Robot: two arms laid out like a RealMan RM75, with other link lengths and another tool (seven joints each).
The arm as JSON. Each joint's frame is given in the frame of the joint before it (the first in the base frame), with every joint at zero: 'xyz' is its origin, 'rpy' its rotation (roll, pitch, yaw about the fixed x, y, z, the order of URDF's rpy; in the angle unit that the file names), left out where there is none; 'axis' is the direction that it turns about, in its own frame. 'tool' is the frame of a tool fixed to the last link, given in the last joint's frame.
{
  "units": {
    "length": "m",
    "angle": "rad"
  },
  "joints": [
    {
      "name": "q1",
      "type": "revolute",
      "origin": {
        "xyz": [
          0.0,
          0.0,
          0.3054
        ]
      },
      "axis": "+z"
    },
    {
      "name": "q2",
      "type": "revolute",
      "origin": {
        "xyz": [
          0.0,
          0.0,
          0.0
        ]
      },
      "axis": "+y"
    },
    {
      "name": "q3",
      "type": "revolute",
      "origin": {
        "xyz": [
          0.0,
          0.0,
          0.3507
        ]
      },
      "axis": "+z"
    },
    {
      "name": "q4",
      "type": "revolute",
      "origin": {
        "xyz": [
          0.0,
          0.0,
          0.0
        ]
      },
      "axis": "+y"
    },
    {
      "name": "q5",
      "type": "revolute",
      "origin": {
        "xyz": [
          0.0,
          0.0,
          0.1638
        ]
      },
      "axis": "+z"
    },
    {
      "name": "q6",
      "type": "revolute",
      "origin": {
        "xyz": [
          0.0,
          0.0,
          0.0
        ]
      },
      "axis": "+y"
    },
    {
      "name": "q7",
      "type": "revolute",
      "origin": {
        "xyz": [
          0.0,
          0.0,
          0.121
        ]
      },
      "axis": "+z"
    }
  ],
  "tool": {
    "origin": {
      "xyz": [
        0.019,
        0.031,
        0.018
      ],
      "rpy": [
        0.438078,
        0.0,
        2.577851
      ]
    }
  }
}
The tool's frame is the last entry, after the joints.
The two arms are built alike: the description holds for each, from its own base.
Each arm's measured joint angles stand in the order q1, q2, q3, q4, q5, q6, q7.
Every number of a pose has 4 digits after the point. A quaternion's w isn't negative.
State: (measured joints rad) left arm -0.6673 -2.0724 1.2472 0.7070 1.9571 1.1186 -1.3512; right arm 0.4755 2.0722 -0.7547 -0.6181 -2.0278 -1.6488 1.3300
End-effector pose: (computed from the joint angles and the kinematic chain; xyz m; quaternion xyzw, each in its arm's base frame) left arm -0.2434 0.3594 -0.0324 -0.2772 0.9448 -0.0800 0.1552; right arm 0.3225 0.2616 0.0006 0.1063 -0.9727 0.0914 0.1848
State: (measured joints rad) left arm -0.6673 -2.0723 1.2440 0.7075 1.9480 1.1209 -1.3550; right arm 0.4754 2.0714 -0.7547 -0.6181 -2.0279 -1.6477 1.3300
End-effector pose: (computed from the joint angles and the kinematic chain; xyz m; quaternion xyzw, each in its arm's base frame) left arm -0.2419 0.3600 -0.0316 -0.2794 0.9431 -0.0802 0.1615; right arm 0.3228 0.2618 0.0009 0.1061 -0.9729 0.0909 0.1841
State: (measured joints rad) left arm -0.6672 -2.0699 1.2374 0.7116 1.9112 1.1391 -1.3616; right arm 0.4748 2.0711 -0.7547 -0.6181 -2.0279 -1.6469 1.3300
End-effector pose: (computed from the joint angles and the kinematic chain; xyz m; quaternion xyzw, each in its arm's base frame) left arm -0.2362 0.3606 -0.0280 -0.2819 0.9380 -0.0863 0.1822; right arm 0.3231 0.2618 0.0010 0.1056 -0.9731 0.0906 0.1838
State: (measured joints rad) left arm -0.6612 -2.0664 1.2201 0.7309 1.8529 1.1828 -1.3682; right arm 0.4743 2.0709 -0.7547 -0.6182 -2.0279 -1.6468 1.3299
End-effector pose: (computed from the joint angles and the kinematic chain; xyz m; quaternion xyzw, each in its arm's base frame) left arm -0.2271 0.3598 -0.0197 -0.2801 0.9298 -0.0987 0.2172; right arm 0.3233 0.2617 0.0011 0.1054 -0.9731 0.0904 0.1836
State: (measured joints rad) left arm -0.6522 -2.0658 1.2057 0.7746 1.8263 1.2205 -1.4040; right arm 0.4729 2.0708 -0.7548 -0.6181 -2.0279 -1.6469 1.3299
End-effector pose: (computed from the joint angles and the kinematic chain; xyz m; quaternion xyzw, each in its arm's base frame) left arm -0.2187 0.3590 -0.0113 -0.2800 0.9230 -0.1066 0.2414; right arm 0.3237 0.2612 0.0011 0.1048 -0.9732 0.0904 0.1837
